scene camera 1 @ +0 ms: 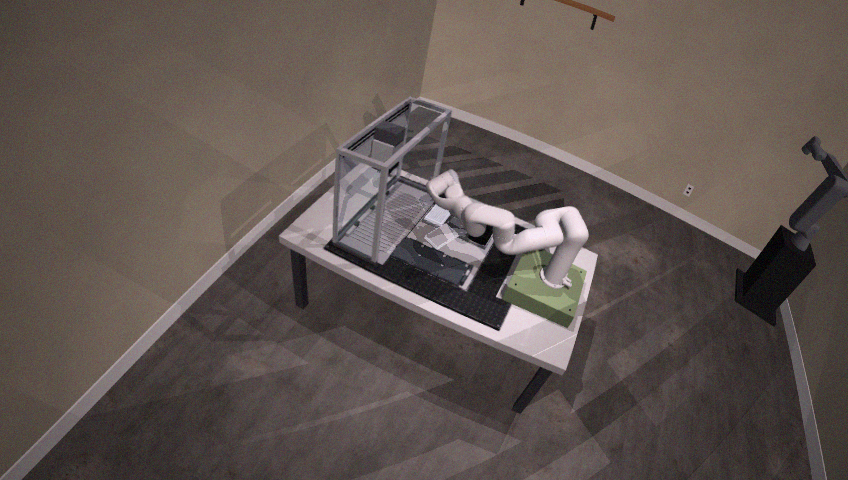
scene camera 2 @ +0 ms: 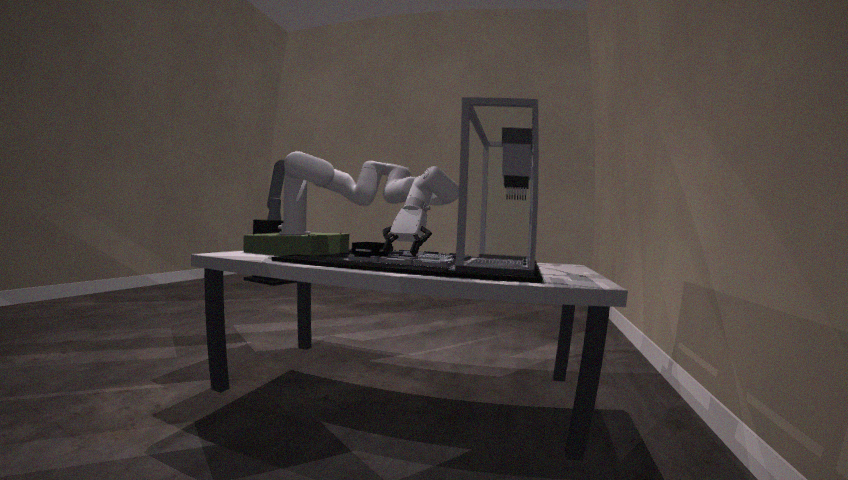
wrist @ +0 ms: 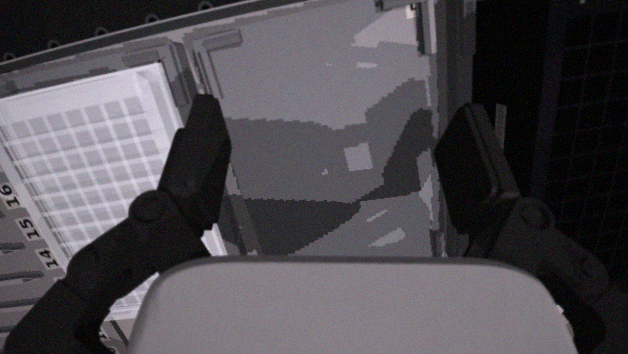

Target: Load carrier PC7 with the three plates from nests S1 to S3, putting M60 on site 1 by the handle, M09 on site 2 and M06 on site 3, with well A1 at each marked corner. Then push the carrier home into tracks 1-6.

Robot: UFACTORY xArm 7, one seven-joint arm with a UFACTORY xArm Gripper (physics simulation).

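Frame: origin at the arm's base, x ahead, y left, z up, level; metres.
Where they show: gripper, between the fingertips: (scene camera 2: 398, 253) (wrist: 337, 123); arm's base, origin of its link: (scene camera 1: 552, 278) (scene camera 2: 294, 234).
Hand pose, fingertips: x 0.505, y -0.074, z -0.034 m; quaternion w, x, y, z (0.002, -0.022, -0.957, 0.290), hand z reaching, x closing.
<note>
Each offset is from my fingertips to the centre of the thing. "spot": to the spot under its first point.
My gripper (scene camera 2: 401, 251) (wrist: 337, 123) is open and points down low over the deck, with nothing between its fingers; the arm hides it in scene camera 1. In the wrist view a grey recess floor with shadows shows between the fingers. A white gridded plate @[0.046 m left, 0.105 m ahead, 0.009 m down] (scene camera 1: 437, 214) (wrist: 85, 165) lies left of the left finger, beside the track numbers; its label does not show. A clear, pale-edged rectangle @[spot: 0.166 m left, 0.014 m ahead, 0.006 m down] (scene camera 1: 440, 236), seemingly a plate, lies nearer the front in scene camera 1. A black gridded block @[0.010 m left, 0.108 m back, 0.005 m up] (wrist: 590, 130) stands right of the right finger. Carrier PC7 cannot be identified by label.
A dark slate panel @[0.302 m left, 0.037 m back, 0.013 m down] (scene camera 1: 428, 260) lies in front of the plate area. The glazed frame (scene camera 1: 380, 214) (scene camera 2: 467, 184) stands over the tracked deck, with a pipetting head (scene camera 2: 516, 155) hanging inside. The arm stands on a green base (scene camera 1: 538, 297) (scene camera 2: 297, 243) on the table (scene camera 1: 535, 344) (scene camera 2: 410, 282).
</note>
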